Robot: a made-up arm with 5 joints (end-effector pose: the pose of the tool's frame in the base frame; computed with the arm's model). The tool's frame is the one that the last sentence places. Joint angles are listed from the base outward.
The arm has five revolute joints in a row. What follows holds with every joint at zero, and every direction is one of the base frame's.
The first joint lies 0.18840 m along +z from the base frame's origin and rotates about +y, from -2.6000 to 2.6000 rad.
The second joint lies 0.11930 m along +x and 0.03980 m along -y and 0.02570 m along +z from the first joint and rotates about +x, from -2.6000 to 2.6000 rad.
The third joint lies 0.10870 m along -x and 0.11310 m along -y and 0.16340 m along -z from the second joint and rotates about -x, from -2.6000 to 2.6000 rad.
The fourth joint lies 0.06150 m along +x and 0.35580 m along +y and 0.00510 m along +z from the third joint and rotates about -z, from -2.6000 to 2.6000 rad.
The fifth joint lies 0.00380 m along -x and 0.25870 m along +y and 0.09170 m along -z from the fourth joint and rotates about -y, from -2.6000 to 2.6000 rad.
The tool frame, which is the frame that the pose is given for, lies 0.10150 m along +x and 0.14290 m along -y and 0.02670 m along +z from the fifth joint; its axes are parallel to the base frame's.
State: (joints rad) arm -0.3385 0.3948 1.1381 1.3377 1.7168
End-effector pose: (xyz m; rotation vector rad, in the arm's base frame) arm 0.3139 0.2392 -0.1780 -1.6550 -2.0915 -0.7460
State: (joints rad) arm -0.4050 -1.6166 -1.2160 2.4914 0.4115
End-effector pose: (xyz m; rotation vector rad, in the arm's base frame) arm 0.0567 -0.0073 0.2585 -0.1848 -0.8256 -2.5782
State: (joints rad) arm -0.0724 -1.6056 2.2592 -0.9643 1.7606
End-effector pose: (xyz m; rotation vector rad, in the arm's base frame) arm -0.0792 -0.4904 0.5745 -1.9304 1.4701 1.4635
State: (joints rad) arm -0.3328 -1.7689 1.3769 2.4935 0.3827
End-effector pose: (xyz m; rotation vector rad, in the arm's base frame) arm 0.0104 -0.3926 0.3968 0.8314 2.3189 -0.0260
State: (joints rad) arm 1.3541 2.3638 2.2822 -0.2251 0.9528
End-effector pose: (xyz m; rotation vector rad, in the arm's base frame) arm 0.1274 0.6290 0.1359 0.2401 0.3902 0.0170
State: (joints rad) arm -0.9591 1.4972 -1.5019 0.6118 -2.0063
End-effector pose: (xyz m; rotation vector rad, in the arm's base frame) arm -0.0576 -0.3170 0.3757 -0.3121 -0.8737 -2.8093
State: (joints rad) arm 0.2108 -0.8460 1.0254 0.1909 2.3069
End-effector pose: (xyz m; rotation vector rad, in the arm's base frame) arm -0.0912 -0.4093 -0.2567 -0.8254 -1.5144 2.0523
